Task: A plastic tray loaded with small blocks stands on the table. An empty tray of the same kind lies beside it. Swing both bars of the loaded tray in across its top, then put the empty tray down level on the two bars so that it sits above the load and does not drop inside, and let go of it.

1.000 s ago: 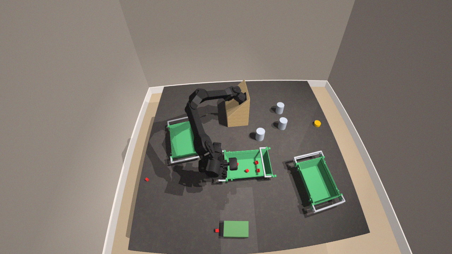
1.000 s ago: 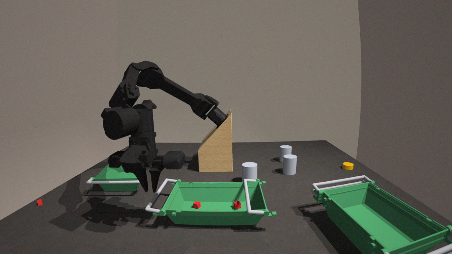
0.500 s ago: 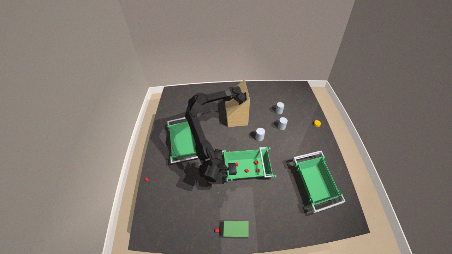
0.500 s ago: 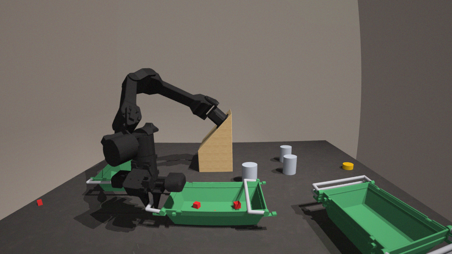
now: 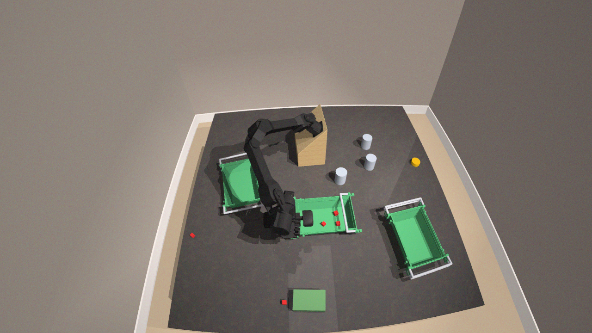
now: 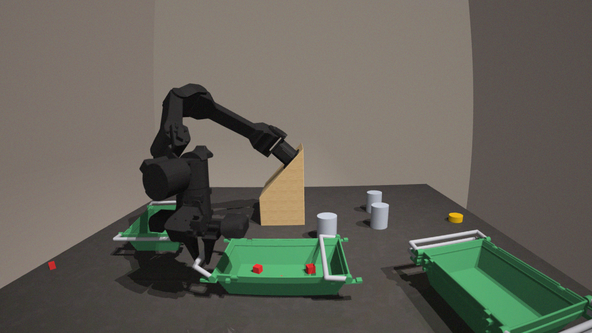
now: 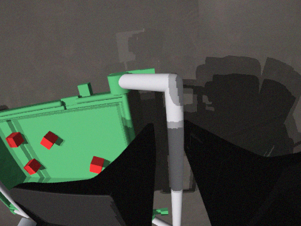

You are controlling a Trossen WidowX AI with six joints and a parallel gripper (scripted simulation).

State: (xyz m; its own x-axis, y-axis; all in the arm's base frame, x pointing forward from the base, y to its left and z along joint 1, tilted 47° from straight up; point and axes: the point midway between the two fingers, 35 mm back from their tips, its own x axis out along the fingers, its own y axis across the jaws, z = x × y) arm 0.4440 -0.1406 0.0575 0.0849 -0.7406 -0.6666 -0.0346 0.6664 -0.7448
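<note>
Right now my gripper tip is 26 cm past the tray, 24 cm to the left of it and 2 cm above it. Round my gripper tip: flat green slab (29 cm ahead, 7 cm to the left, 5 cm below); then yellow disc (69 cm to the left, 38 cm behind, 6 cm below).
</note>
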